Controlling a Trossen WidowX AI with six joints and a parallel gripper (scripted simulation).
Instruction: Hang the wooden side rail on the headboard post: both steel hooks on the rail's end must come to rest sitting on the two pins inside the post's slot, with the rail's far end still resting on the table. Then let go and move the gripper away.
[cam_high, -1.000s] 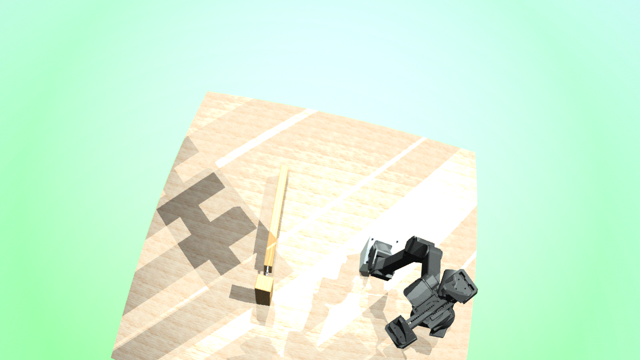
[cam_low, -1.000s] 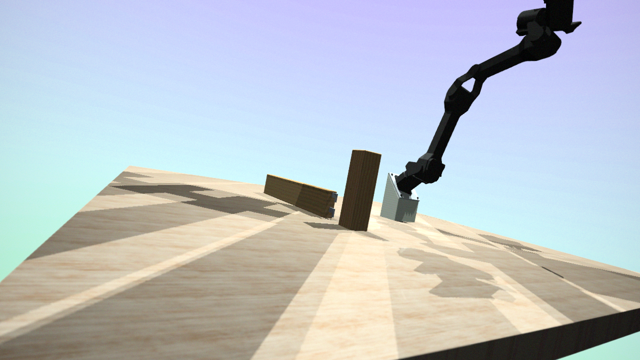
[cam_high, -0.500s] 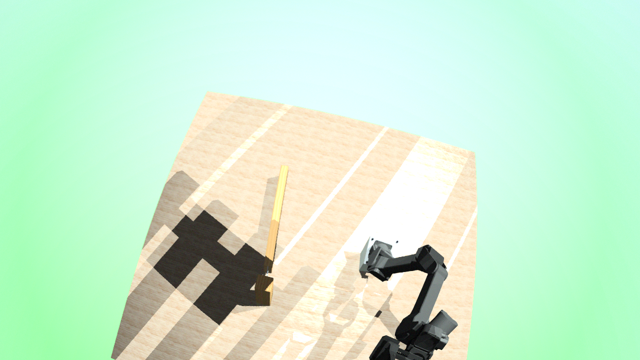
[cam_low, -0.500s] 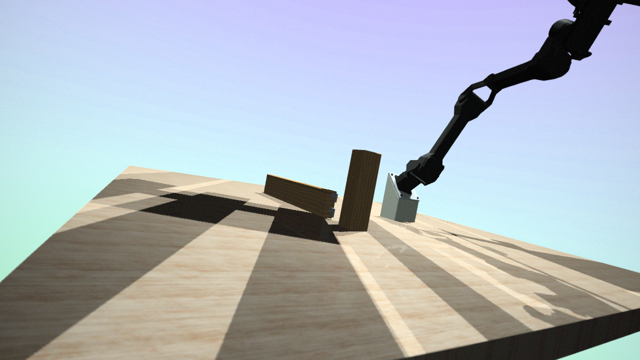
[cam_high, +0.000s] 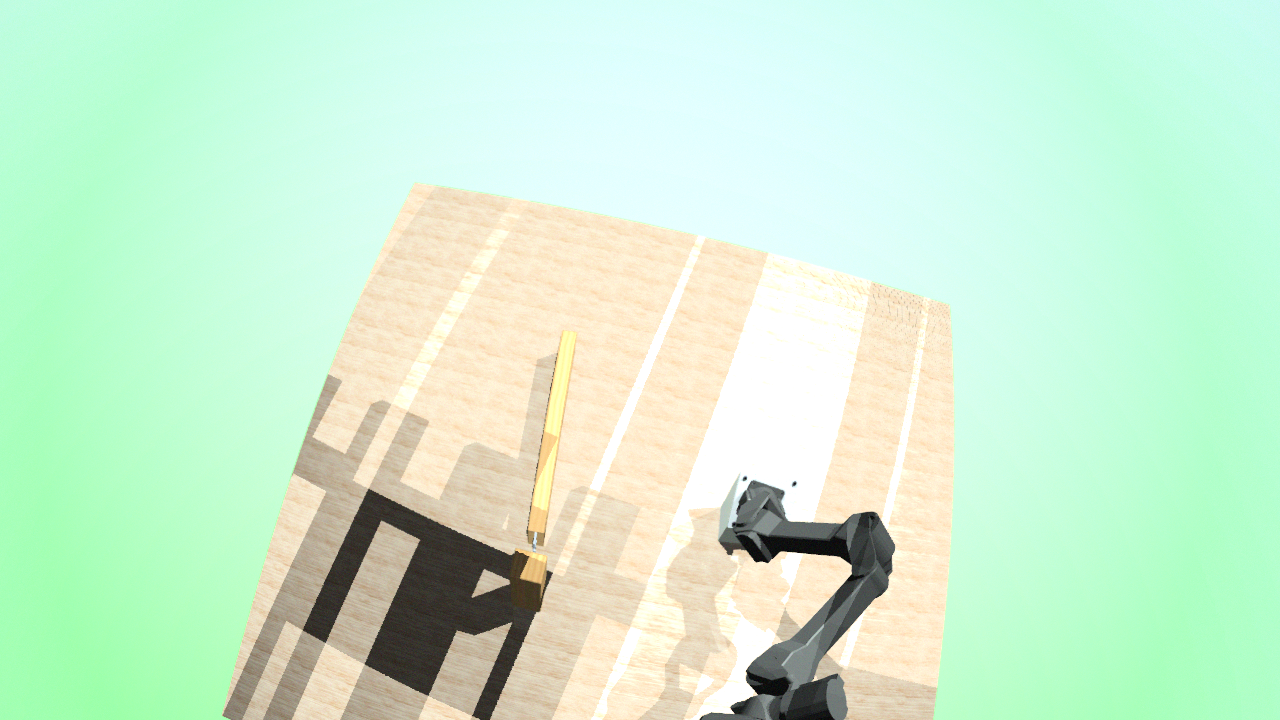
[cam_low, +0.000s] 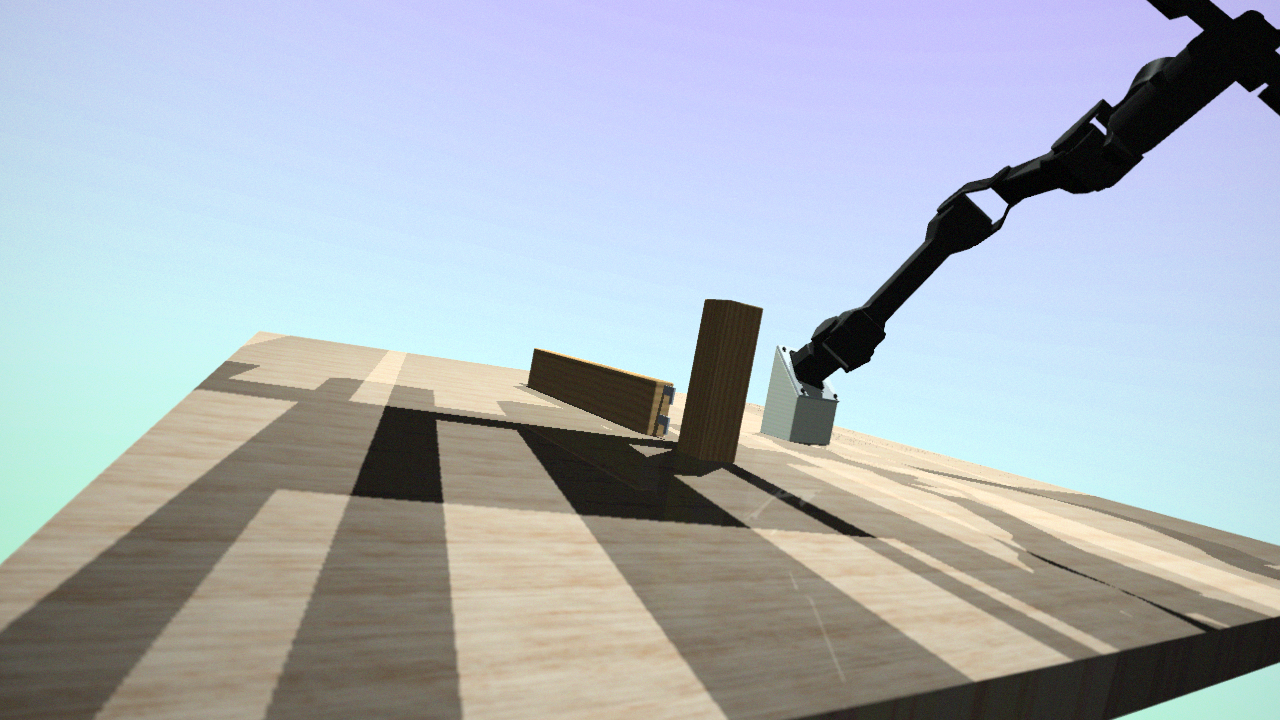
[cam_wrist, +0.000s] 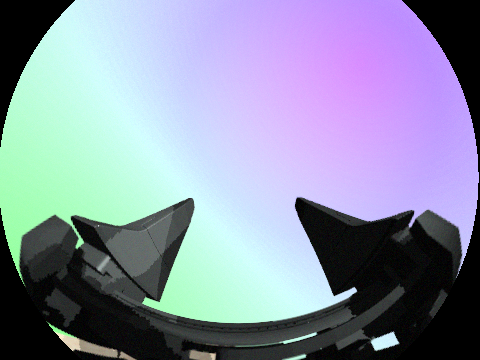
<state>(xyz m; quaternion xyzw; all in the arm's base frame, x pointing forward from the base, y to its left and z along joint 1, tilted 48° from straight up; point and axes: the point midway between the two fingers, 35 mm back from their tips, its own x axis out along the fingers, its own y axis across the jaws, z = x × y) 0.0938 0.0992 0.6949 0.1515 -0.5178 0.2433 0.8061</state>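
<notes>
My gripper tip is now 47 cm above the upright headboard post, 37 cm to the left of it and 30 cm short of it.
</notes>
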